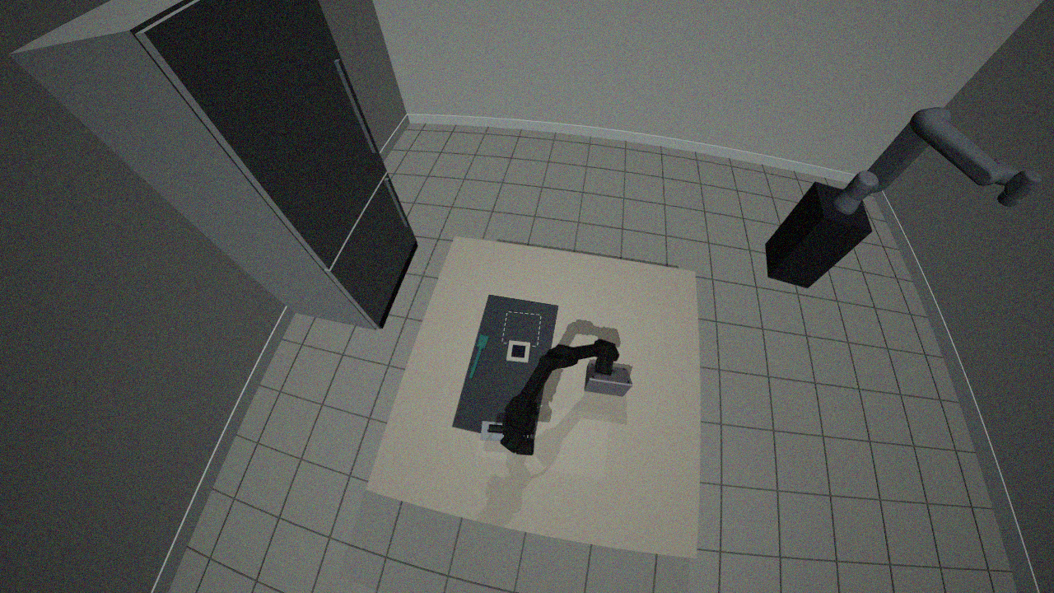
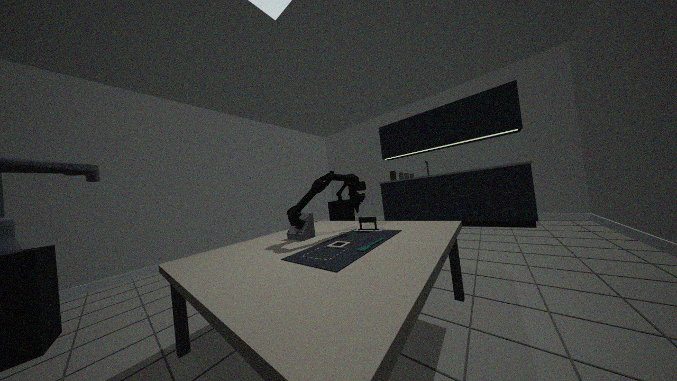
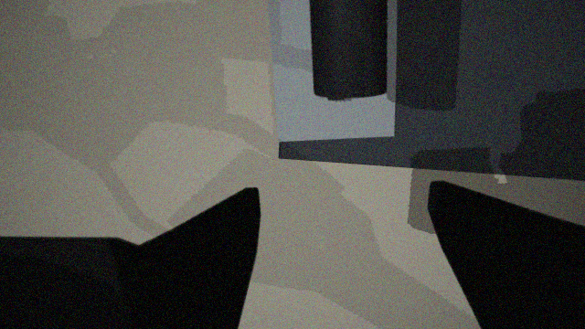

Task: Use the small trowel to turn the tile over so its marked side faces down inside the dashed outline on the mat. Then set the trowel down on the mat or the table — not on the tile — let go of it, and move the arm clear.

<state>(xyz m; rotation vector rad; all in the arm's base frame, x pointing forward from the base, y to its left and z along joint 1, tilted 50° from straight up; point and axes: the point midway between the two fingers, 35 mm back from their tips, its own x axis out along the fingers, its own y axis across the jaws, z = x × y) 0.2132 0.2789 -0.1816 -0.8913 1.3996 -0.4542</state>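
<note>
Now: gripper tip 270 mm to the left of the dark mat, 170 mm short of it and 140 mm above it. Round my gripper tip: tile: 340 mm to the right, 150 mm ahead, 110 mm below; then teal trowel: 310 mm ahead, 280 mm to the right, 110 mm below.
</note>
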